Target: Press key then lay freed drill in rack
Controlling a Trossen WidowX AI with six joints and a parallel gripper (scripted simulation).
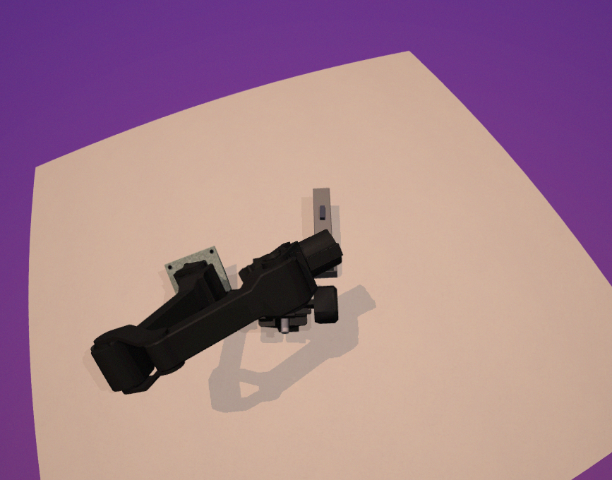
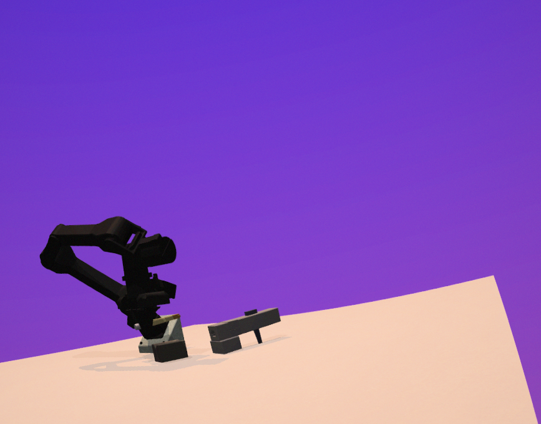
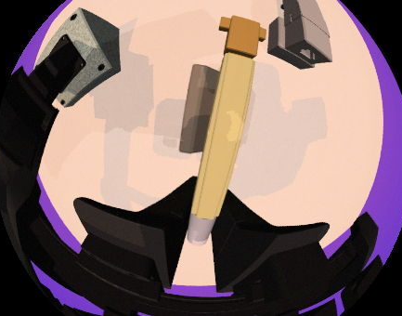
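Right now the drill is 40 mm above my gripper tip, 30 mm to the left of it and 20 mm ahead of it. Also, from my gripper tip: rack block: 50 mm to the left, 40 mm below, 20 mm ahead; then housing: 170 mm to the left, 150 mm ahead, 10 mm below; then key: 190 mm to the left, 170 mm ahead, 10 mm below.
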